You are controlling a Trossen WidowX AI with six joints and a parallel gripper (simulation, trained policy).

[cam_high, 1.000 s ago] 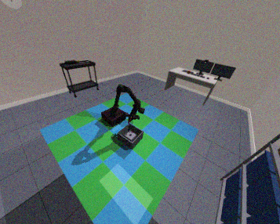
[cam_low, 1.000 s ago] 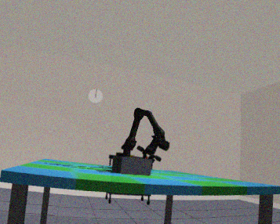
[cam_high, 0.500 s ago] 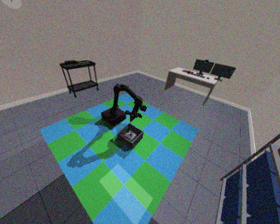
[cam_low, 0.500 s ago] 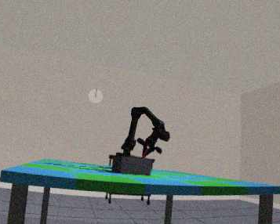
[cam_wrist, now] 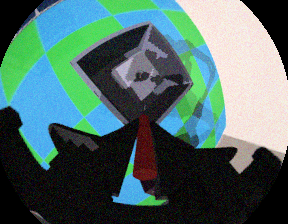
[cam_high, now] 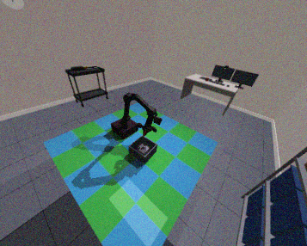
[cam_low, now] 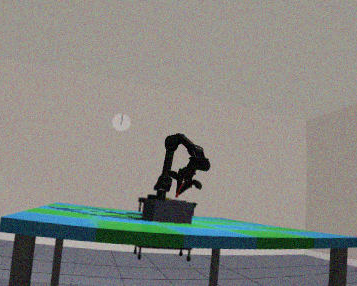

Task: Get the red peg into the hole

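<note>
Now: gripper tip 1 cm to the right of the red peg and 2 cm below it. The rest, counted from my gripper tip: pale plate: 4 cm ahead, 8 cm to the right, 9 cm below; then grey box: 4 cm ahead, 8 cm to the right, 11 cm below.
</note>
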